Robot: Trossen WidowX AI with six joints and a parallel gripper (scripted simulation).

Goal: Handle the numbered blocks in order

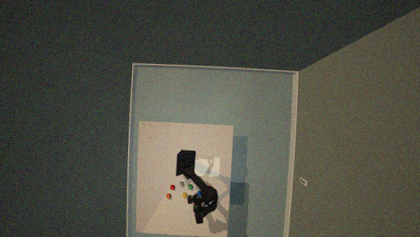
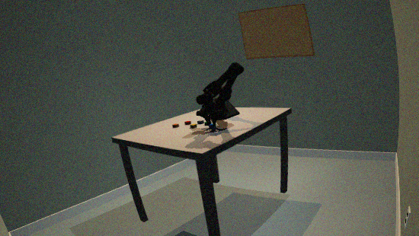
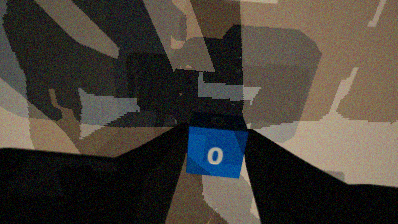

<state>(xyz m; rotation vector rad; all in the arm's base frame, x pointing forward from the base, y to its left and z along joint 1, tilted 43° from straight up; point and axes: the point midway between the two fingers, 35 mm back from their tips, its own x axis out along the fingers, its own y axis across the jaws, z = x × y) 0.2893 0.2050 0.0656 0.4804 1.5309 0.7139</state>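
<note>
The green block is 60 mm behind my gripper tip and 90 mm to the right of it. From my gripper tip the other things lie so: grey block: 70 mm behind, 180 mm to the right; yellow block: 30 mm ahead, 140 mm to the right; blue block: 10 mm behind.
</note>
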